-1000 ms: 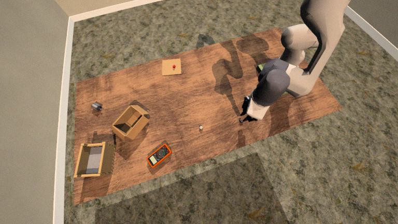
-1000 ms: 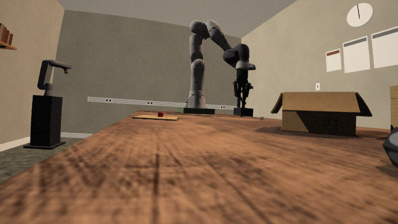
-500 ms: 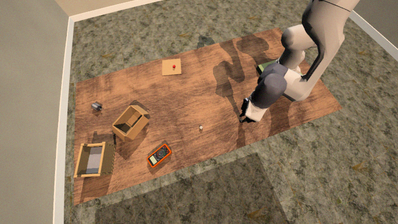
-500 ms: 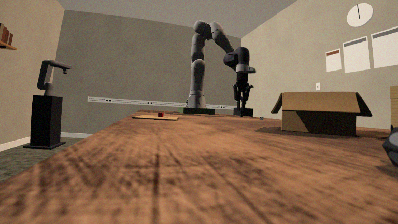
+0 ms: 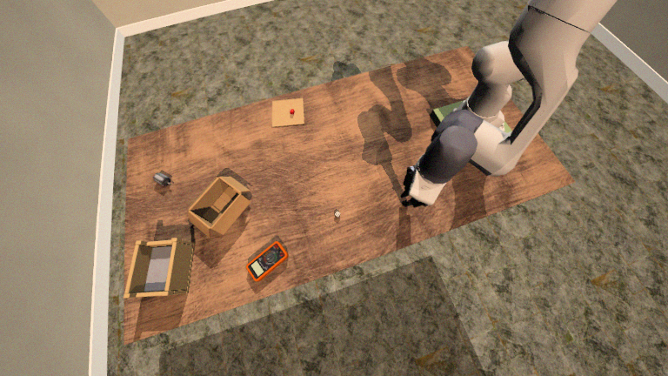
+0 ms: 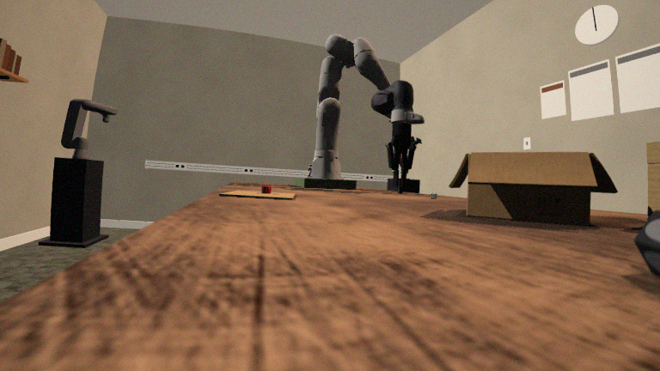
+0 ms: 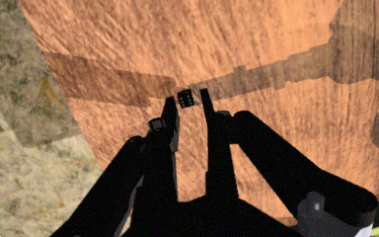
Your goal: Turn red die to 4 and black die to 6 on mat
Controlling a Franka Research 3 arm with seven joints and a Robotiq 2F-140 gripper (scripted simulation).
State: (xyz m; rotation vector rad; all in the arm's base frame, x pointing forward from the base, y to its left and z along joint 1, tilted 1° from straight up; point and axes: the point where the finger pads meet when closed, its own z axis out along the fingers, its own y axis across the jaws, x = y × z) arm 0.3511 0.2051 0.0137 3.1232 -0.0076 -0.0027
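Now: hand 5 cm above the black die. Round my hand: red die: 30 cm ahead, 52 cm to the right, 5 cm below; white die: 25 cm ahead, 3 cm to the right, 5 cm below; orange multimeter: 52 cm ahead, 5 cm to the left, 4 cm below.
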